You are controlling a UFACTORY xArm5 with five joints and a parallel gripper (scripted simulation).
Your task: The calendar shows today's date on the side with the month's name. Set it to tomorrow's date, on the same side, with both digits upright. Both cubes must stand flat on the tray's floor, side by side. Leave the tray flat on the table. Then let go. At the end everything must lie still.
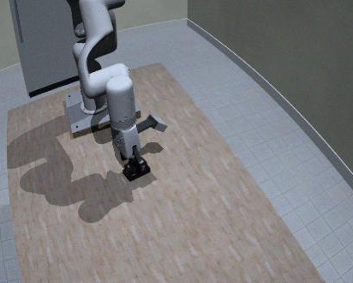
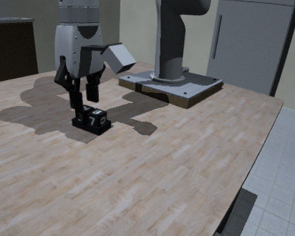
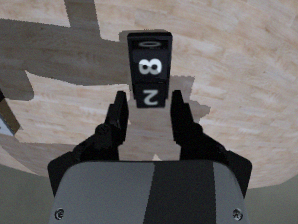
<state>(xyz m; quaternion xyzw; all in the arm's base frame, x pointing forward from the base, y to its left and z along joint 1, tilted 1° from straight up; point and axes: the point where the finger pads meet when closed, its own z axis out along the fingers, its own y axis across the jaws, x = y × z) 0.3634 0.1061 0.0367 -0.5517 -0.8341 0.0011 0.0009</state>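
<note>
The tray lies 1 cm behind my hand, 2 cm to the left of it and 6 cm below it.
</note>
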